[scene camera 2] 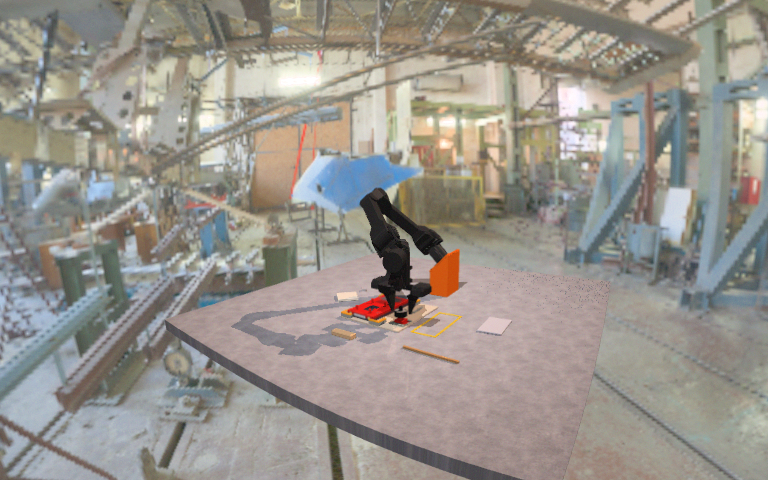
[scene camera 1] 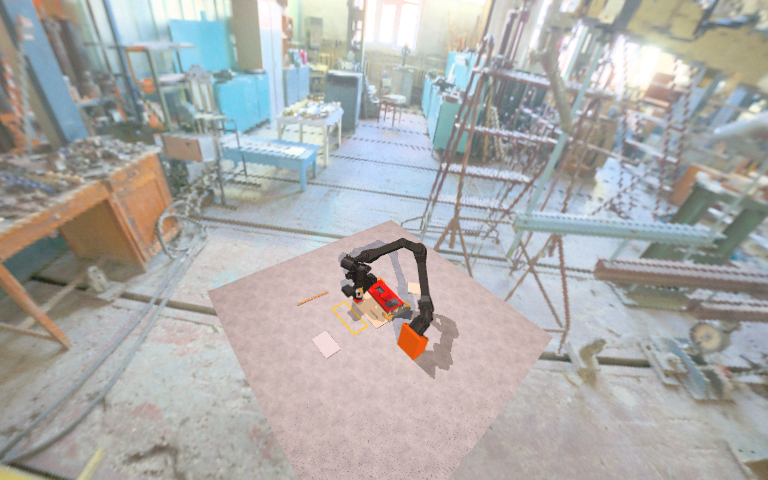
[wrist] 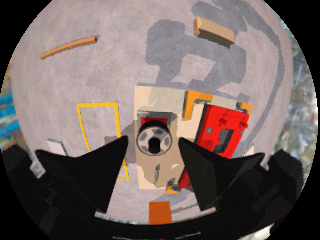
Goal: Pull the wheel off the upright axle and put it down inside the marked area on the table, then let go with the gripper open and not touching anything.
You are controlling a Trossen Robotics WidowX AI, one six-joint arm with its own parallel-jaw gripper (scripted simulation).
Labels:
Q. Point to a red block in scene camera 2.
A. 376, 308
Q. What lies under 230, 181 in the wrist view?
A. My gripper.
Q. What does my gripper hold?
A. Nothing.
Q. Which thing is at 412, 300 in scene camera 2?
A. My gripper.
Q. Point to a red block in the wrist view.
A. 220, 129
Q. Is my gripper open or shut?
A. Open.

